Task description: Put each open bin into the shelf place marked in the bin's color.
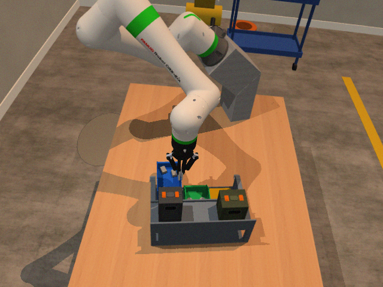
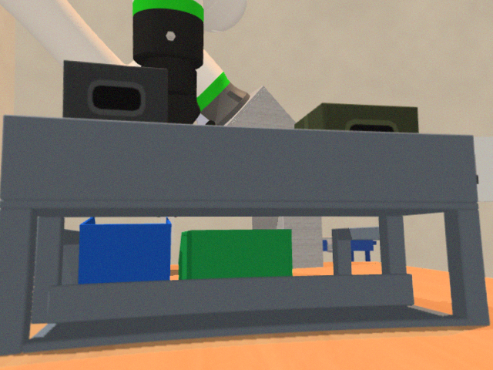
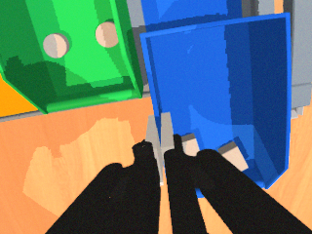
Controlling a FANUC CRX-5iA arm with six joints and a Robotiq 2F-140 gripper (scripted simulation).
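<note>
My hand is 50 mm to the left of the blue bin and 40 mm above it. Round my hand: black box 200 mm ahead, 60 mm above, 20 mm to the right; then olive box 210 mm to the left, 160 mm ahead, 50 mm above; then green bin 90 mm ahead, 80 mm to the left, 60 mm below.
</note>
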